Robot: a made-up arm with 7 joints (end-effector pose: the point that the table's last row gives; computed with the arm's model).
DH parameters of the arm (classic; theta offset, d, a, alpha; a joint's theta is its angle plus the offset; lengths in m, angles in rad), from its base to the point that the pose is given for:
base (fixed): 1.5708 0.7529 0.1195 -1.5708
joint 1: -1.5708 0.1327 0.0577 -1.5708
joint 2: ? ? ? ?
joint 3: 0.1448 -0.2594 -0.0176 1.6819
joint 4: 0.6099 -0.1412 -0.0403 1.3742
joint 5: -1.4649 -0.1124 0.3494 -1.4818
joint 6: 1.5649 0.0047 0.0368 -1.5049
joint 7: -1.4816 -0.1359 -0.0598 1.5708
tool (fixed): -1.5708 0.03 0 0
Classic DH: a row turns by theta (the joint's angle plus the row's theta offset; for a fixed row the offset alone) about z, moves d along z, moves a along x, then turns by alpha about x.
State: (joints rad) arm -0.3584 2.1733 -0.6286 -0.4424 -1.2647 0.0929 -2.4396
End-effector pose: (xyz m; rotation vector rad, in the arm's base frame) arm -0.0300 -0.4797 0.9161 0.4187 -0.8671 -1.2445
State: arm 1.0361 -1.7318 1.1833 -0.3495 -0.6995 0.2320 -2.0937
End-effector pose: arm 0.2344 -0.1671 0.2690 -1.9628 0.9012 0.5249
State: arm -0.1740 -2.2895 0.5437 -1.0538 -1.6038 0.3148 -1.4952
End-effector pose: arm 0.2987 0.2904 0.9217 -1.0105 -0.8037 0.0322
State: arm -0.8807 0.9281 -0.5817 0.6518 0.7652 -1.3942 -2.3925
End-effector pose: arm 0.0928 0.0557 0.5104 2.7068 0.2531 0.4185
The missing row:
joint 2: 0.963 0.0739 -0.0336 -1.5431
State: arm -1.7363 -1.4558 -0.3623 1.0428 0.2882 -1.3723 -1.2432
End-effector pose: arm -0.2915 0.0599 0.2694 0.9445 -1.5940 -1.4961
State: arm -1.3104 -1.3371 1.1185 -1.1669 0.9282 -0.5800 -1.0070
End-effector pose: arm -0.3116 0.4508 0.2837 -0.2424 1.1731 1.9168
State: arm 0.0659 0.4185 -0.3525 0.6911 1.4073 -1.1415 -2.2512
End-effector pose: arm -0.0222 0.0823 0.6217 2.0909 0.2286 0.1791
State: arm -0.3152 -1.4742 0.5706 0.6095 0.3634 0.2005 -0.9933
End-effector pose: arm 0.0813 -0.0649 0.2912 2.2336 -0.6438 -0.8426
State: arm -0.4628 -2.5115 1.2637 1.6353 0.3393 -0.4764 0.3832
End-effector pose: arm 0.4603 0.1633 0.7365 0.9188 -0.8237 -0.4333
